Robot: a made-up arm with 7 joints.
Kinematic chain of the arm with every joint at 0, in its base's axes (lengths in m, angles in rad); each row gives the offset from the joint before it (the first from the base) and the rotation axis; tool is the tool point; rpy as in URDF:
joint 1: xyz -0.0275 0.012 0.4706 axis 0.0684 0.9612 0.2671
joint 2: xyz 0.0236 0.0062 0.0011 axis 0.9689 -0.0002 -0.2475
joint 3: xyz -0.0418 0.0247 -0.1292 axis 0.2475 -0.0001 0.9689
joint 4: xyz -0.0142 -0.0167 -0.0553 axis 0.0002 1 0
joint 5: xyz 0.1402 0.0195 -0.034 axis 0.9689 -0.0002 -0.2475
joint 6: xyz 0.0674 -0.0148 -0.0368 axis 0.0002 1 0
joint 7: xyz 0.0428 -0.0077 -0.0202 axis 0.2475 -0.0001 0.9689
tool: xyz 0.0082 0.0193 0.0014 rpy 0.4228 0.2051 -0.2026
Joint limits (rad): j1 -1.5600..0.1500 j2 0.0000..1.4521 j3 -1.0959..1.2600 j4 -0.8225..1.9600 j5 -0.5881..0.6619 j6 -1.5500..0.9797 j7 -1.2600..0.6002
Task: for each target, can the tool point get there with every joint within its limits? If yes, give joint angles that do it. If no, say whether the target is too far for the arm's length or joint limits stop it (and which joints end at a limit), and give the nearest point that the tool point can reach.
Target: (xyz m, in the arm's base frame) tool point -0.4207 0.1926 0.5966
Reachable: no: joint limits stop it (at a limit: joint 1, joint 2, joint 3, joint 5) | nearest point -0.2177 0.1630 0.6342 | short by 0.209 m
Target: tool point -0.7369 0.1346 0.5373
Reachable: no: too far | nearest point -0.2182 0.1269 0.6206 | short by 0.525 m
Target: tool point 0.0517 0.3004 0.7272
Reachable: yes | joints -1.3199 1.3385 0.8100 0.5805 -0.3432 -1.2414 -1.1189
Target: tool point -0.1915 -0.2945 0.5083
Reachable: no: joint limits stop it (at a limit: joint 1, joint 2, joint 3, joint 5, joint 7) | nearest point -0.0562 -0.1882 0.5088 | short by 0.172 m
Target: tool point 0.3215 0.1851 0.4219
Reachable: yes | joints -0.6647 1.1620 -0.2818 0.2249 -0.3411 0.0642 -0.7336
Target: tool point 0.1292 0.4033 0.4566
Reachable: yes | joints -0.1923 0.9125 1.0237 0.2829 0.1307 0.5145 -0.2424
